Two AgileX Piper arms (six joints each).
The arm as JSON. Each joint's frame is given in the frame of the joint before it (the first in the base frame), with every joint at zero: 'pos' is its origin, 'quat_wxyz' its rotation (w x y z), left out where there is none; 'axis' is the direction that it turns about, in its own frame. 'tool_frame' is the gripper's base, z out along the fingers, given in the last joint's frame.
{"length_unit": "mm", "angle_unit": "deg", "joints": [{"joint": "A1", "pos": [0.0, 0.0, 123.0], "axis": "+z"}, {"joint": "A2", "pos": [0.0, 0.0, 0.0], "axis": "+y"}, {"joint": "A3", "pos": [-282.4, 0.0, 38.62], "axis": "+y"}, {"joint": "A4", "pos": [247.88, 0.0, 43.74], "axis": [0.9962, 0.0, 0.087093]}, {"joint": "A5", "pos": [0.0, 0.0, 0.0], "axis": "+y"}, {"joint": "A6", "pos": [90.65, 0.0, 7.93], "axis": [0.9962, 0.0, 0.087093]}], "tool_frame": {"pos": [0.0, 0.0, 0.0], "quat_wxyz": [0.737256, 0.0, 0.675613, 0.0]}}
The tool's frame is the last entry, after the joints.
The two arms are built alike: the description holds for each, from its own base.
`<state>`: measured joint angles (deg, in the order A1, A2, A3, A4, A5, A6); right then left.
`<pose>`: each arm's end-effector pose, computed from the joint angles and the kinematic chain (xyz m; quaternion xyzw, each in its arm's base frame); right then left.
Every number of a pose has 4 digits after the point. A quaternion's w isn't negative.
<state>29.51 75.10 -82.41 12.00 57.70 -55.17 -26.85 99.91 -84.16 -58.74 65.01 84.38</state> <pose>0.2258 0.1462 0.4176 -0.6063 0.6923 0.0166 0.3909 0.2955 -0.2286 0.3201 0.6286 0.6126 -0.3572 0.3193</pose>
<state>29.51 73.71 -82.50 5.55 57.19 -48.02 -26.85 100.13 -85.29 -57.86 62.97 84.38</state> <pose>0.2245 0.1356 0.4238 -0.5682 0.7203 -0.0164 0.3976 0.3008 -0.2292 0.3234 0.6278 0.6150 -0.3394 0.3355</pose>
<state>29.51 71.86 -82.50 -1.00 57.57 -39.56 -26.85 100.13 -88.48 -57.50 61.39 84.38</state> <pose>0.2200 0.1230 0.4313 -0.5188 0.7516 -0.0443 0.4049 0.3065 -0.2307 0.3393 0.6280 0.6063 -0.3215 0.3669</pose>
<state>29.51 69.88 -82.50 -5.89 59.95 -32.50 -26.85 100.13 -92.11 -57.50 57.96 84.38</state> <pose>0.2116 0.1105 0.4374 -0.4753 0.7801 -0.0616 0.4021 0.3144 -0.2320 0.3590 0.6186 0.5989 -0.2964 0.4132</pose>
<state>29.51 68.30 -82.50 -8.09 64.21 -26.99 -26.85 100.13 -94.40 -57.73 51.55 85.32</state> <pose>0.2016 0.1008 0.4393 -0.4398 0.8099 -0.0620 0.3831 0.3250 -0.2321 0.3742 0.5974 0.5967 -0.2586 0.4691</pose>
